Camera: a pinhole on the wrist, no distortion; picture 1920 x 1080 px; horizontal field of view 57.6 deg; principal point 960.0 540.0 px. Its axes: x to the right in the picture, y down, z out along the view. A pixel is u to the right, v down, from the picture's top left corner.
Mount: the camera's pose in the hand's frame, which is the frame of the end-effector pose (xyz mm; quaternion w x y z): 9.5 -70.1 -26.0 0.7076 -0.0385 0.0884 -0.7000
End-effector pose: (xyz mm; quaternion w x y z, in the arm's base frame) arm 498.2 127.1 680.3 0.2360 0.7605 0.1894 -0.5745
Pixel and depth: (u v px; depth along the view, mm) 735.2 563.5 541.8
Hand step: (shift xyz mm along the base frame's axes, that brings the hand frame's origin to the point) -390.4 -260.8 -230.9
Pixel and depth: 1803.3 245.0 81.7
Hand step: -103.9 63.4 -38.9
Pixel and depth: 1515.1 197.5 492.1
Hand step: -508.8 -53.0 -146.0
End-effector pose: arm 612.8 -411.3 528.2 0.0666 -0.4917 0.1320 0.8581
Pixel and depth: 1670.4 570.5 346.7
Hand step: -232.8 311.8 40.9
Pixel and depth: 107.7 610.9 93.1
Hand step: -63.6 49.2 2.1
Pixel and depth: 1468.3 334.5 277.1
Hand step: -175.6 234.3 67.5
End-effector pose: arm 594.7 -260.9 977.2 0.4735 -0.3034 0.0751 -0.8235
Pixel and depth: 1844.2 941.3 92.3
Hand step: -74.6 36.9 116.9
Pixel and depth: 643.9 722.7 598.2
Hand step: 251.2 -54.1 525.8
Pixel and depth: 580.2 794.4 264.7
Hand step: 74.8 -23.9 238.9
